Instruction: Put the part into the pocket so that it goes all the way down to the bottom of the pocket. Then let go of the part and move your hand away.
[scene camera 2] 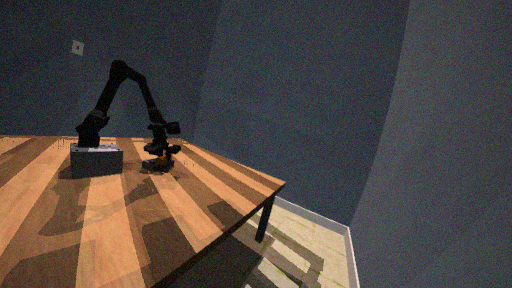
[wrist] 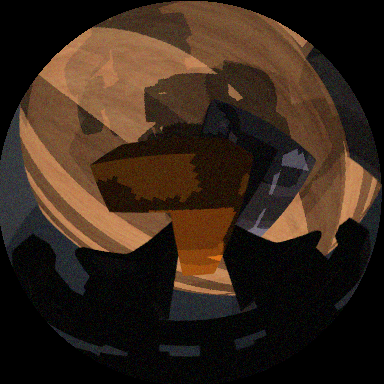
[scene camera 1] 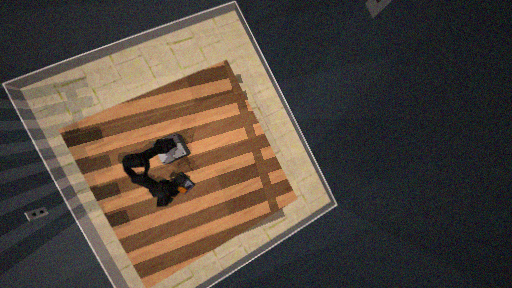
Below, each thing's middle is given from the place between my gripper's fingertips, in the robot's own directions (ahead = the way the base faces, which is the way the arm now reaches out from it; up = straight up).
My hand is 30 mm past the pocket block (wrist: pixel 280 165), 20 mm to the right of it and 20 mm above it.
